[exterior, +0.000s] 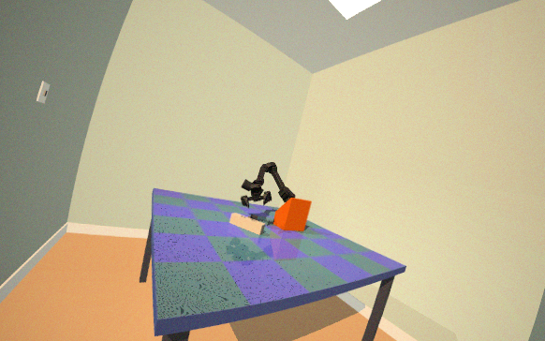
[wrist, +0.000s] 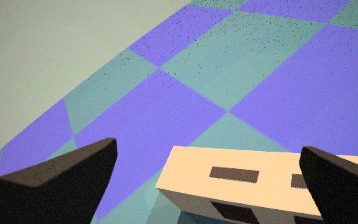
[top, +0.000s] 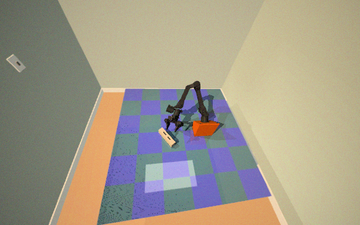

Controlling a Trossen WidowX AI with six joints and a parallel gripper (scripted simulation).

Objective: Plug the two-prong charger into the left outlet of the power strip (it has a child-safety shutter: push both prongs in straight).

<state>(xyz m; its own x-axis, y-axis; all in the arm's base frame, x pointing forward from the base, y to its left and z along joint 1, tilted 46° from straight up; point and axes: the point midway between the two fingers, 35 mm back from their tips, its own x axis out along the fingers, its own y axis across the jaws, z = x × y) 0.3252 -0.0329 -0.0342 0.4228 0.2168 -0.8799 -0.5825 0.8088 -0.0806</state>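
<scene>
My gripper tip is now 100 mm past the two-prong charger, 140 mm to the left of it and 110 mm above it.
</scene>
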